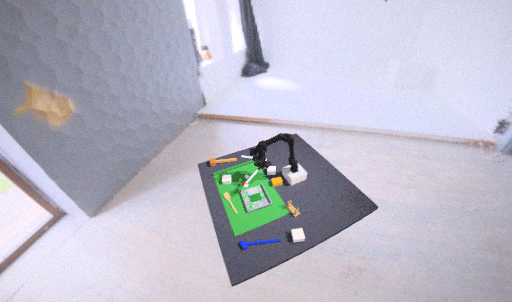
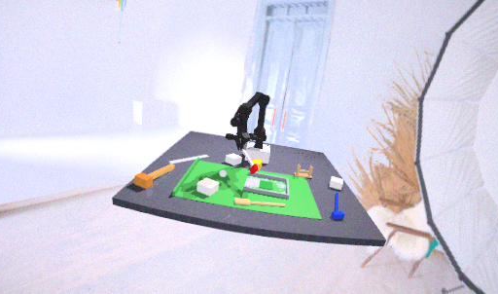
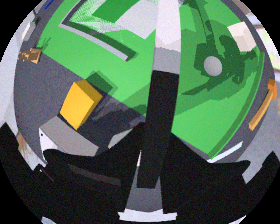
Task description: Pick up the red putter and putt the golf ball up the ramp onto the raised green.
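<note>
Now: the red putter 10 cm ahead of my gripper tip and 6 cm to the left of it. Round my gripper tip: white golf ball: 14 cm ahead, 7 cm to the right, 11 cm below; then yellow cube: 10 cm behind, 12 cm to the left, 11 cm below; then white stick: 3 cm behind, 33 cm to the right, 13 cm below.
</note>
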